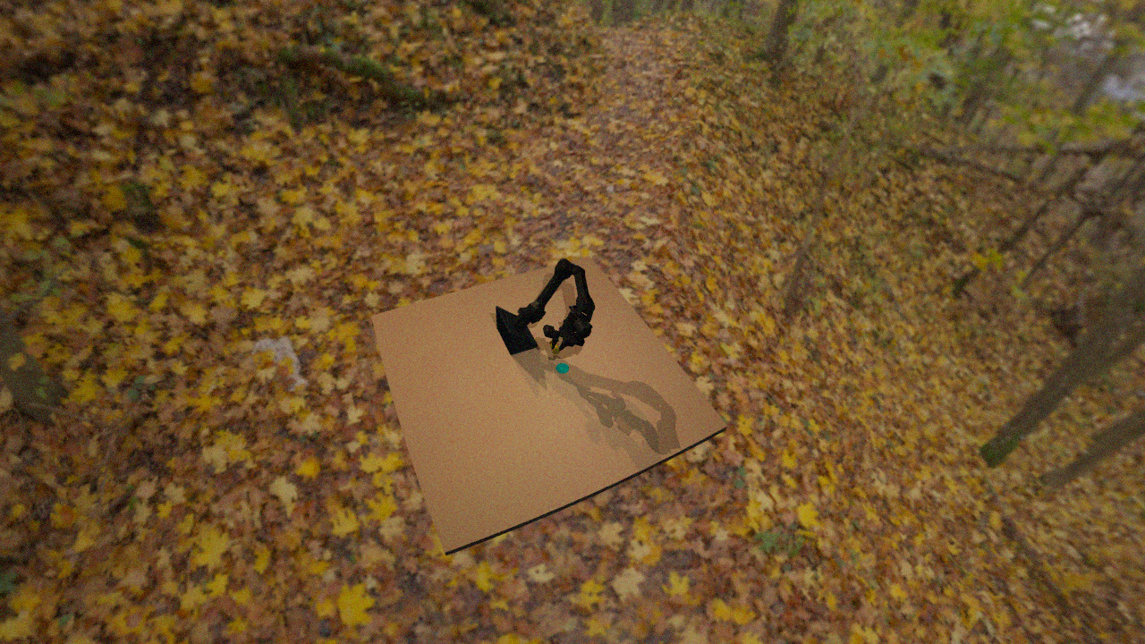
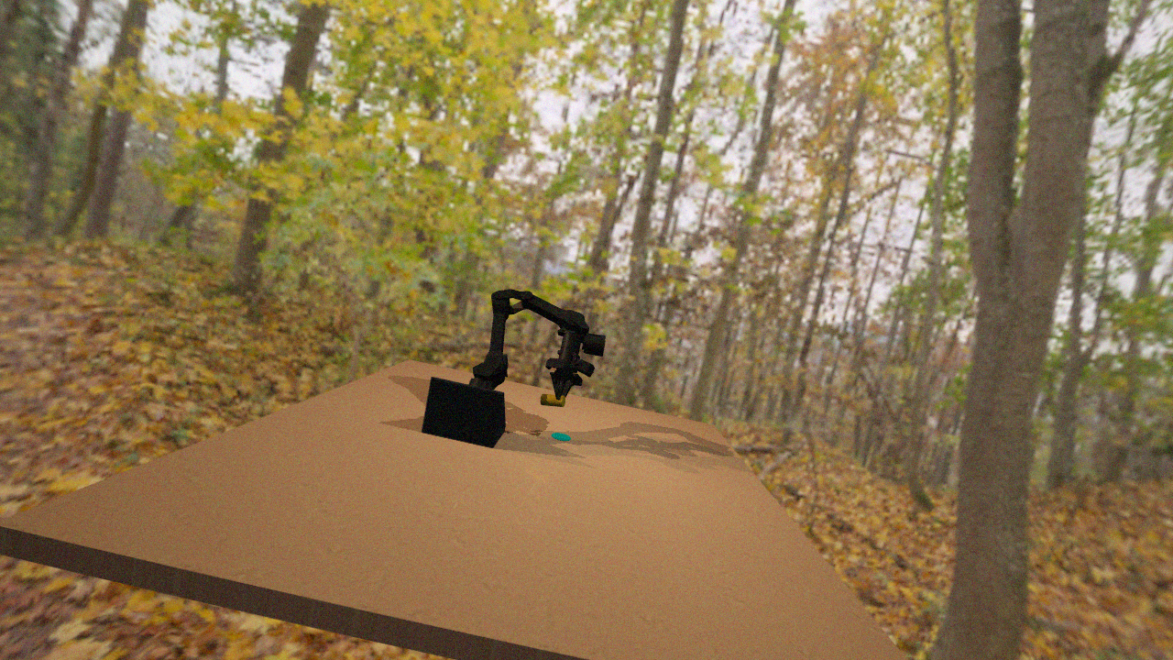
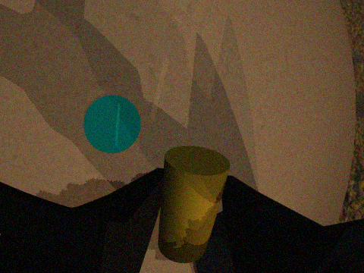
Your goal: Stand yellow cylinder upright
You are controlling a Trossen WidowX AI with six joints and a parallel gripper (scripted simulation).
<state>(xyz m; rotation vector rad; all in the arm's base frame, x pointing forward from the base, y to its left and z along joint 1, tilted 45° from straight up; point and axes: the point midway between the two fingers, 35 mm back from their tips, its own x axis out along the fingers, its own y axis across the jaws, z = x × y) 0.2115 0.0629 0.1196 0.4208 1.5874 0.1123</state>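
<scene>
Now: gripper tip 110 mm above the cyan circle, 30 mm to the right of it and 20 mm short of it. Round my gripper tip: yellow tall cylinder: 20 mm behind.
</scene>
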